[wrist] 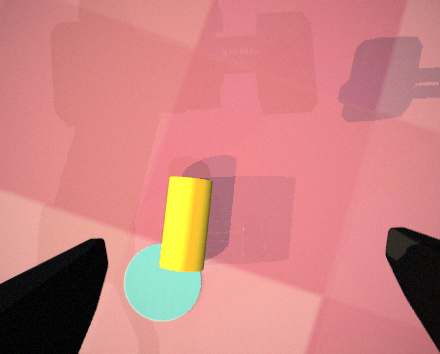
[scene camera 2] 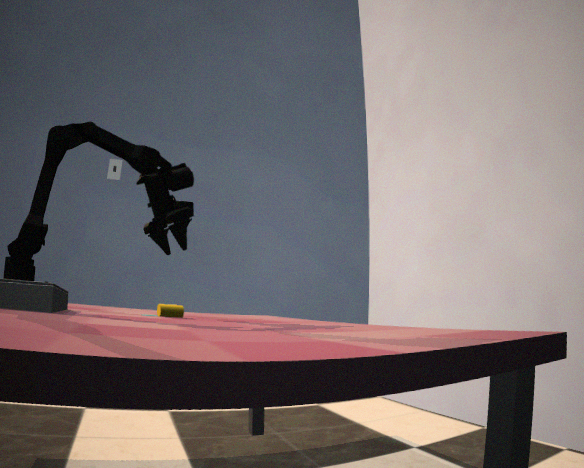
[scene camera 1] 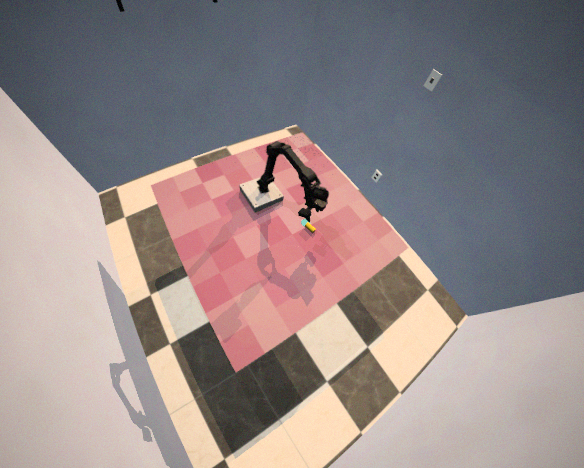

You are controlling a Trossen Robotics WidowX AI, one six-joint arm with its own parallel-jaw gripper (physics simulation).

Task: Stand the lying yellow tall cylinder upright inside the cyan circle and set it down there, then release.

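Frame: origin at the arm's base, x ahead, y left, z up, level; metres.
Seen in the pictures: gripper, fingertip midpoint: point(wrist: 246, 246) point(scene camera 2: 176, 252) point(scene camera 1: 313, 216); arm's base at its link origin: point(scene camera 2: 17, 284) point(scene camera 1: 263, 189).
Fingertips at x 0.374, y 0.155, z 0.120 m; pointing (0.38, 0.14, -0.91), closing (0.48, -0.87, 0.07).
Note:
Offsets run from my fingertips to a thing's top centre. "spot": to the spot under its first point. Level surfaces: height alone.
The yellow tall cylinder @[dx -0.011, dy +0.022, dz -0.138 m] point(scene camera 1: 310, 227) point(scene camera 2: 170, 310) point(wrist: 186, 224) lies on its side on the pink table top. One end of it overlaps the cyan circle @[spot: dx -0.066, dy +0.010, dz -0.169 m] point(scene camera 1: 304, 222) point(wrist: 160, 295), and the rest reaches beyond the circle's edge. In the wrist view the circle is at the lower left and the cylinder points up from it. My gripper point(scene camera 2: 177, 251) point(wrist: 246, 246) is open and empty, pointing down high above the table. In the wrist view the cylinder lies between the two fingertips in the picture, nearer the left one, but well below them.
The arm's base point(scene camera 1: 261, 196) point(scene camera 2: 32, 295) stands on the pink table top @[dz -0.170 m] point(scene camera 1: 270, 320) point(scene camera 2: 280, 345). Shadows of the arm fall across the table around the cylinder. Behind the table is a blue-grey wall with outlets point(scene camera 1: 377, 175).

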